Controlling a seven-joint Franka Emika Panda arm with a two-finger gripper.
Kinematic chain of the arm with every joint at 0, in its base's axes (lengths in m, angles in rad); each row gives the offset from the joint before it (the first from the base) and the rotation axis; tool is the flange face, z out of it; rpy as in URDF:
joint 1: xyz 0 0 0.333 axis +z
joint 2: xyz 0 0 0 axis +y
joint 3: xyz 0 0 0.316 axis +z
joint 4: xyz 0.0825 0 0 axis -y
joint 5: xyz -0.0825 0 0.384 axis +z
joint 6: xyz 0 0 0 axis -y
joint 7: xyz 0.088 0 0 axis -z
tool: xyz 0 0 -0.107 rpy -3.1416 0 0
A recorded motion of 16 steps. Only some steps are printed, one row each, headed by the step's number.
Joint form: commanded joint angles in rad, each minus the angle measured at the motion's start. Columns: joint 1, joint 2, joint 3, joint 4, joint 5, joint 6, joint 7.
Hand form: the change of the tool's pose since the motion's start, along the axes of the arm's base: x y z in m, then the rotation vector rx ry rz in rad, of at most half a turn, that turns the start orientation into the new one. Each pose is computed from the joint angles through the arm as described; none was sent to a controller.
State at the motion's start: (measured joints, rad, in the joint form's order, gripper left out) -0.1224 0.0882 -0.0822 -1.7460 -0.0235 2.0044 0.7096
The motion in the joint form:
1: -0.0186 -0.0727 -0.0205 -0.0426 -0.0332 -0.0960 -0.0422
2: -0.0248 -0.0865 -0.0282 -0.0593 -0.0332 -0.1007 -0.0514
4: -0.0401 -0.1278 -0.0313 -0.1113 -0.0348 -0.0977 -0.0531
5: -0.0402 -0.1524 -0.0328 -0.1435 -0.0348 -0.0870 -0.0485
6: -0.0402 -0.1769 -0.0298 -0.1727 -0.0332 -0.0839 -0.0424
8: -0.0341 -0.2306 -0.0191 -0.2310 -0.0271 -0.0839 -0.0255
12: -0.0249 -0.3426 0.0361 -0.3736 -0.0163 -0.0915 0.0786
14: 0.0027 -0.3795 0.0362 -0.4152 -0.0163 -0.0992 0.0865
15: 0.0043 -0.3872 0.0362 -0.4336 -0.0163 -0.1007 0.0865
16: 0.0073 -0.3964 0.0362 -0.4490 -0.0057 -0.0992 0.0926
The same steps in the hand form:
1: -0.0337 -0.0201 0.0122 -0.0173 0.0735 0.0065
2: -0.0408 -0.0269 0.0115 -0.0147 0.0813 0.0016
4: -0.0573 -0.0343 0.0095 -0.0090 0.0884 -0.0142
5: -0.0650 -0.0334 0.0084 -0.0063 0.0845 -0.0195
6: -0.0724 -0.0299 0.0077 -0.0013 0.0847 -0.0224
8: -0.0873 -0.0168 0.0078 0.0112 0.0857 -0.0228
12: -0.1195 0.0257 -0.0055 0.0345 0.1163 -0.0638
14: -0.1303 0.0410 -0.0087 0.0369 0.1285 -0.0437
15: -0.1343 0.0425 -0.0141 0.0388 0.1405 -0.0420
16: -0.1376 0.0452 -0.0171 0.0504 0.1435 -0.0474

